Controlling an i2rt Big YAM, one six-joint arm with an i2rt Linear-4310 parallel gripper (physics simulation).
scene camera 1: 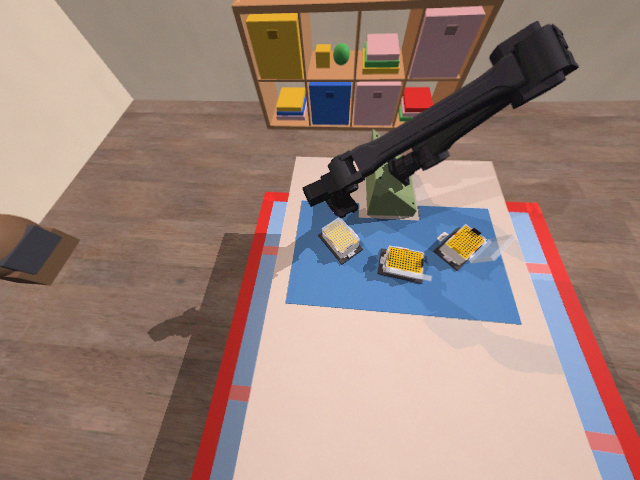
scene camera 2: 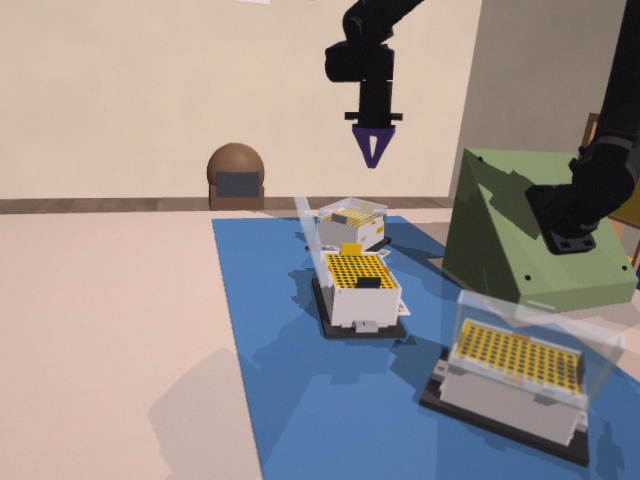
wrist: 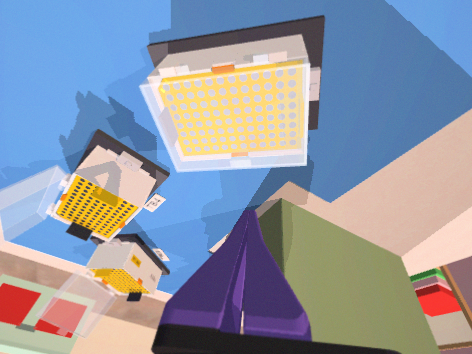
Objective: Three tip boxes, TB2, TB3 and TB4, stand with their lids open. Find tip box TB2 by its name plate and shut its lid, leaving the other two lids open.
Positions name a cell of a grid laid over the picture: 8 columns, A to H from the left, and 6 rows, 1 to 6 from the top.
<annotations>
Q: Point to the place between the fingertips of my gripper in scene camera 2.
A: At E3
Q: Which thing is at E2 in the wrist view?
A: A clear lid.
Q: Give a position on a clear lid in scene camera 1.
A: At G4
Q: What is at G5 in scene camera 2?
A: A clear lid.
</annotations>
